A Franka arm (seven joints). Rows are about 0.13 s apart.
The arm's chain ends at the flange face. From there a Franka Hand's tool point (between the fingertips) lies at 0.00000 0.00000 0.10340 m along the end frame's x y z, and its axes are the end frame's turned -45 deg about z.
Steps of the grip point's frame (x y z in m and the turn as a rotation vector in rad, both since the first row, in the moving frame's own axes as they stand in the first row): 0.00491 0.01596 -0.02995 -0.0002 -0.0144 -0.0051; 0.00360 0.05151 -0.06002 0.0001 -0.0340 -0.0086; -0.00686 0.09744 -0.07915 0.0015 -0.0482 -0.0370; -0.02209 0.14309 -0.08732 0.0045 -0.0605 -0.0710
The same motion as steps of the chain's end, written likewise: 0.01579 0.00674 -0.02994 -0.0103 -0.0100 -0.0051; 0.04145 0.03139 -0.05996 -0.0240 -0.0241 -0.0086; 0.06762 0.07027 -0.07903 -0.0330 -0.0351 -0.0370; 0.09016 0.11254 -0.08713 -0.0396 -0.0460 -0.0710
